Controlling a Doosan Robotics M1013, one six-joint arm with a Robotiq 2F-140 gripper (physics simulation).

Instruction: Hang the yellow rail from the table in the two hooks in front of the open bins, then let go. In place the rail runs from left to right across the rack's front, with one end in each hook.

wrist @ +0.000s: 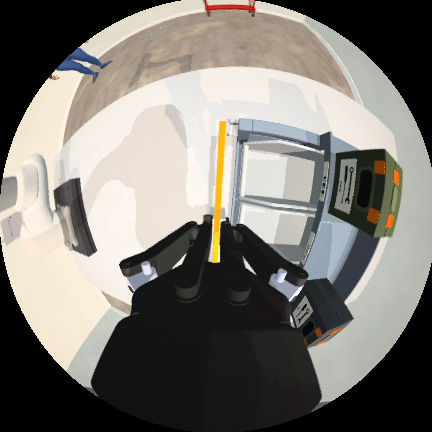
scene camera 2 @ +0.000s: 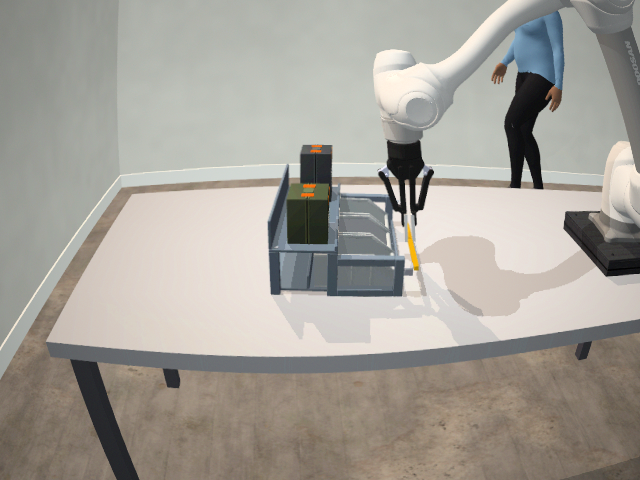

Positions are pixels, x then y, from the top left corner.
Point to a green case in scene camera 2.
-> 307,203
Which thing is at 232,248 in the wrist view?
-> My gripper.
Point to a yellow rail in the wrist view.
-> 221,132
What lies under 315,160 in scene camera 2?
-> A dark case.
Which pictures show my gripper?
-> The wrist view and scene camera 2: all of them.
